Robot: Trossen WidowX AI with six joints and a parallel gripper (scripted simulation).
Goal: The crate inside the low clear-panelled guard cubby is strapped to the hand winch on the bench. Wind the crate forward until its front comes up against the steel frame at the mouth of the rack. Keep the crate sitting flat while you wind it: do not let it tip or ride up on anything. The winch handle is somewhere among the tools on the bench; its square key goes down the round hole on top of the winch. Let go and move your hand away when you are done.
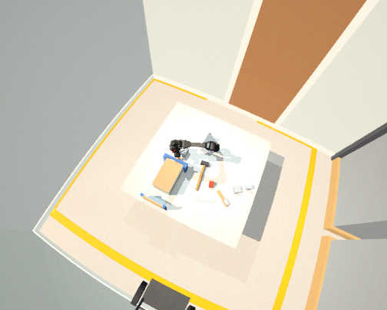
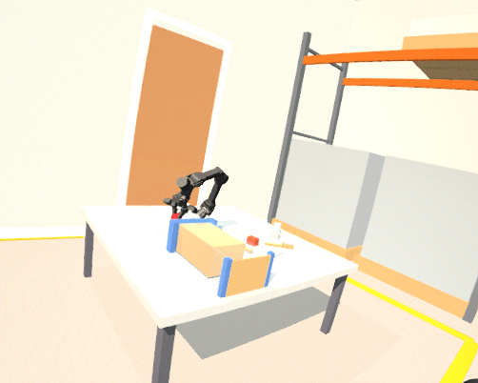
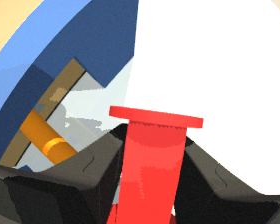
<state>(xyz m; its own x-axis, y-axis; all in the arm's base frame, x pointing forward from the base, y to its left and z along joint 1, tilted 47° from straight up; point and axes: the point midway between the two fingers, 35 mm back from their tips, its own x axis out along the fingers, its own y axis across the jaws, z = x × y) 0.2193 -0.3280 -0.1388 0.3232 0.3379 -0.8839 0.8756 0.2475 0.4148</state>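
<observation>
The winch handle lies 4 cm behind my gripper tip, 4 cm to the left of it and 3 cm below it. Also, from my gripper tip: winch (10 cm behind, 7 cm to the left, 10 cm below); then red grip (1 cm behind, 1 cm to the left); then cubby (32 cm ahead, 4 cm to the left, 5 cm below).
</observation>
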